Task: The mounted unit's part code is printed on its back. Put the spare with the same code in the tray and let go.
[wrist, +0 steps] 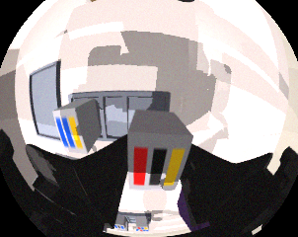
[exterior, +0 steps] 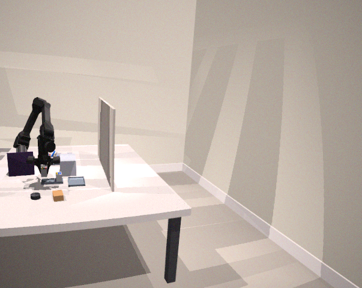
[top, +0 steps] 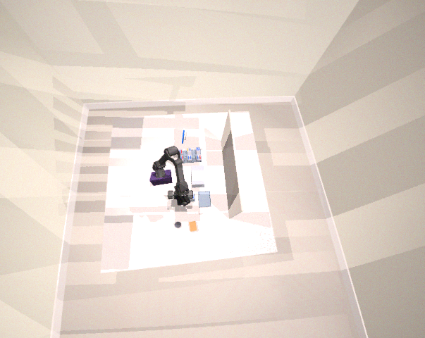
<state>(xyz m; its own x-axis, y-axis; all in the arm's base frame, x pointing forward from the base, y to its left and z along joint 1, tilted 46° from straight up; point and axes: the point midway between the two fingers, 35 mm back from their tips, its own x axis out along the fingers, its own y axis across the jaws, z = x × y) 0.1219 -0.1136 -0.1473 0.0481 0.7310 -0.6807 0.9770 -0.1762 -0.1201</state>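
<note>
My gripper tip is now 18 cm short of the tray, 5 cm to the left of it and 5 cm above it. Round my gripper tip: black puck: 20 cm to the right, 7 cm behind, 4 cm below; tall thin panel: 40 cm ahead, 17 cm above, 9 cm to the left; grey box: 17 cm ahead, 14 cm to the left.
</note>
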